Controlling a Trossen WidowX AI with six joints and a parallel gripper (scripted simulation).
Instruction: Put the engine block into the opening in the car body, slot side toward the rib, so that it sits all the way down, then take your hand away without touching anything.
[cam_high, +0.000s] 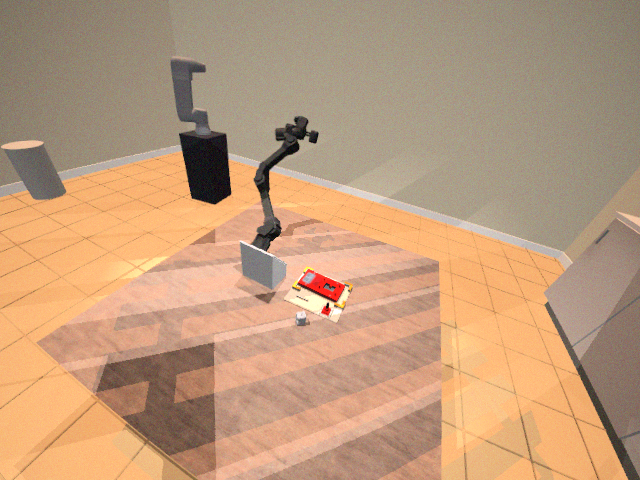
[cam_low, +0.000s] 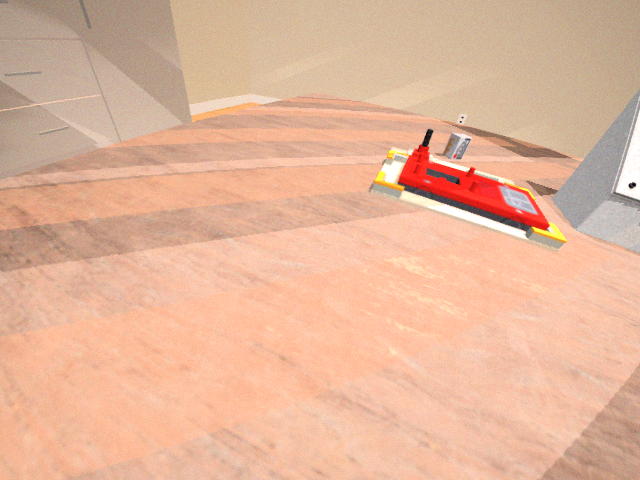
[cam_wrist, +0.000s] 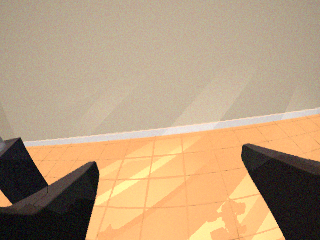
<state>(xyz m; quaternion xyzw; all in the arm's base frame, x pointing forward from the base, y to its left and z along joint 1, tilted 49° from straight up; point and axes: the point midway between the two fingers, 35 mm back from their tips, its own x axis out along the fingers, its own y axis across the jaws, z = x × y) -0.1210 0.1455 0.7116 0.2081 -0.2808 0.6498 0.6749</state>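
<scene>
Right now the engine block is 830 mm to the right of my gripper tip, 510 mm below it and 320 mm ahead of it.
</scene>
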